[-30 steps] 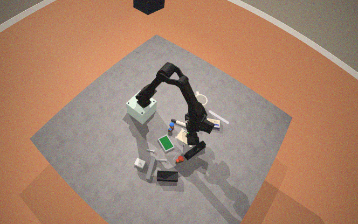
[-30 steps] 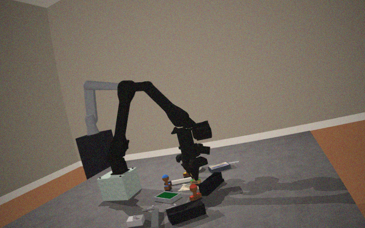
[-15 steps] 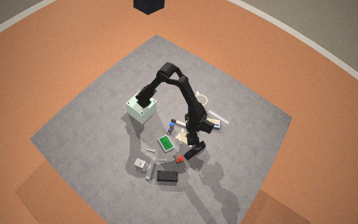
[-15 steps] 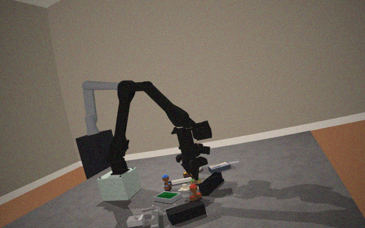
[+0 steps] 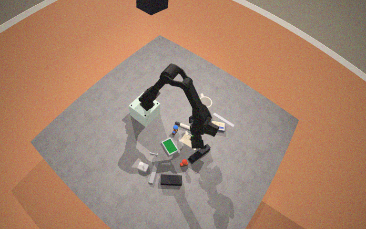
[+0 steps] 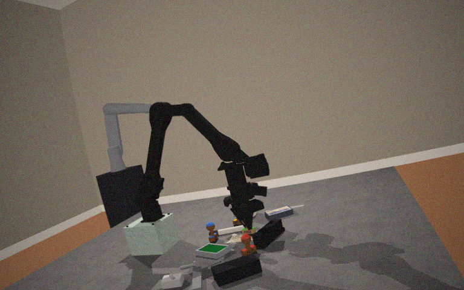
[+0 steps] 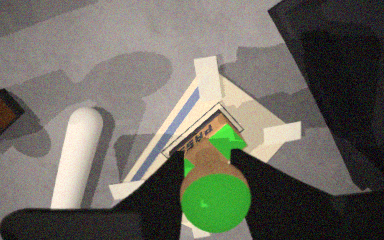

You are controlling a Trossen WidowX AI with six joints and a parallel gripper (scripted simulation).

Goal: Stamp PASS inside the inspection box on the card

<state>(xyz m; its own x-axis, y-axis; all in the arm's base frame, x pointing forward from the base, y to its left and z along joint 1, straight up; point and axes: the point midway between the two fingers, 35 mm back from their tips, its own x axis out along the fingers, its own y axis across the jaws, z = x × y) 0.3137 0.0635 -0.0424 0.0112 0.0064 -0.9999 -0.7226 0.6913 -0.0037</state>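
My gripper tip is now right at the green-knobbed stamp. From my gripper tip the other things lie so: long black block (8 cm ahead, 4 cm to the right, 1 cm below); then white marker (11 cm behind, 3 cm to the left, 1 cm below); then cream card (3 cm below, 1 cm to the right, 1 cm behind).
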